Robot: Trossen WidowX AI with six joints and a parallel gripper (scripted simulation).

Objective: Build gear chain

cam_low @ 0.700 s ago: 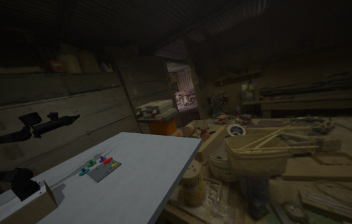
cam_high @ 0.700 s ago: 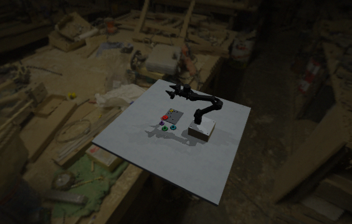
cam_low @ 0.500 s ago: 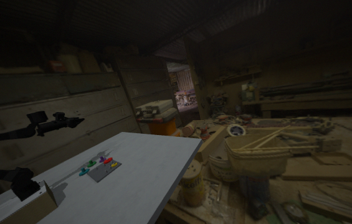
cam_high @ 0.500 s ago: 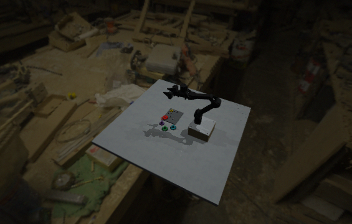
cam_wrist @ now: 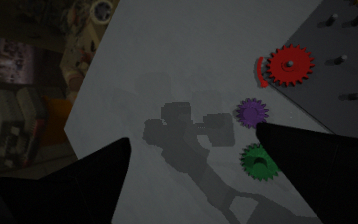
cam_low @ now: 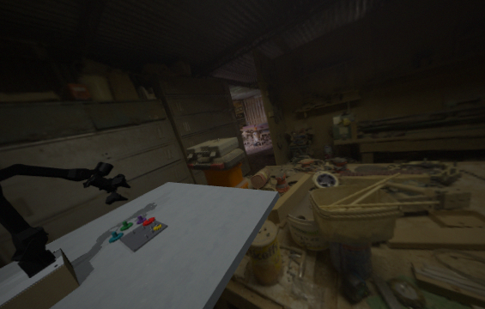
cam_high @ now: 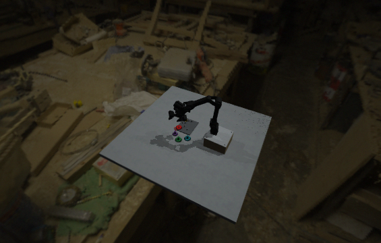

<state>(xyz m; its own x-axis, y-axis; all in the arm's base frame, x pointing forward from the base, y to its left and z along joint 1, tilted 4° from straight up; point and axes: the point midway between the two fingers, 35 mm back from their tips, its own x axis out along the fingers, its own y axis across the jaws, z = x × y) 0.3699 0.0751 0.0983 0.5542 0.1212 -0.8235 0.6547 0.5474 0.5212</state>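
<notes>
Now: gripper tip 70 mm past the green gear, 40 mm to the right of it and 180 mm above it. Round my gripper tip: purple gear (10 mm behind, 20 mm to the right, 180 mm below); then red gear (10 mm behind, 110 mm to the right, 180 mm below); then teal gear (150 mm behind, 10 mm to the right, 180 mm below).
</notes>
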